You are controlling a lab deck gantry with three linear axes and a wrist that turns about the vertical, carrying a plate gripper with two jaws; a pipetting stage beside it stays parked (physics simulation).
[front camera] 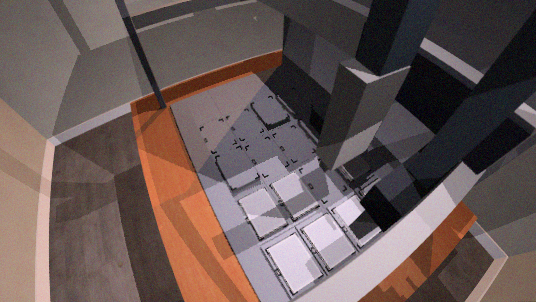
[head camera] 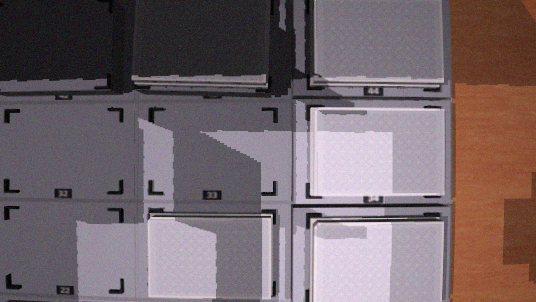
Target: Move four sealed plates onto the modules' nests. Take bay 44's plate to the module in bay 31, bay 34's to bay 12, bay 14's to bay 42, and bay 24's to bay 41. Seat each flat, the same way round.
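Where they show: robot's base, origin of the base link: [front camera: 200,128].
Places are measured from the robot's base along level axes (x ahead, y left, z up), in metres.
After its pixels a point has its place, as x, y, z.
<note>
Bay 44's sealed plate [head camera: 379,40] @(0.556, 0.362, 0.029) lies flat and shaded at the head view's upper right. Bay 34's plate [head camera: 355,160] @(0.532, 0.249, 0.029) [front camera: 350,210] @(0.523, 0.252, 0.029) is below it; dark equipment partly covers it in the front view. Bay 24's plate [head camera: 352,265] @(0.530, 0.151, 0.029) [front camera: 327,240] @(0.555, 0.145, 0.029) and bay 14's plate [front camera: 293,262] @(0.555, 0.040, 0.029) lie flat in the front row. Bay 12's module [front camera: 235,172] @(0.245, 0.032, 0.019) and bay 31's module [front camera: 270,111] @(0.072, 0.256, 0.019) have bare tops. Bay 42's module [head camera: 55,40] @(0.235, 0.369, 0.019) is in deep shadow, its top bare where it shows. Bay 41 is too dark to read. The dark gripper body [front camera: 389,205] @(0.585, 0.132, 0.349) hangs over the right front bays; its jaws cannot be made out.
Other plates lie in bay 43 [head camera: 200,40] @(0.389, 0.359, 0.033), bay 23 [head camera: 182,260] @(0.365, 0.148, 0.014) [front camera: 295,194] @(0.395, 0.151, 0.014) and bay 13 [front camera: 262,212] @(0.396, 0.042, 0.015). The pale pipetting stage [front camera: 357,115] hangs over the deck's right part. A light beam [front camera: 400,247] @(0.625, 0.074, 0.400) crosses the near right. Orange wood [front camera: 165,175] [head camera: 492,150] borders the deck.
</note>
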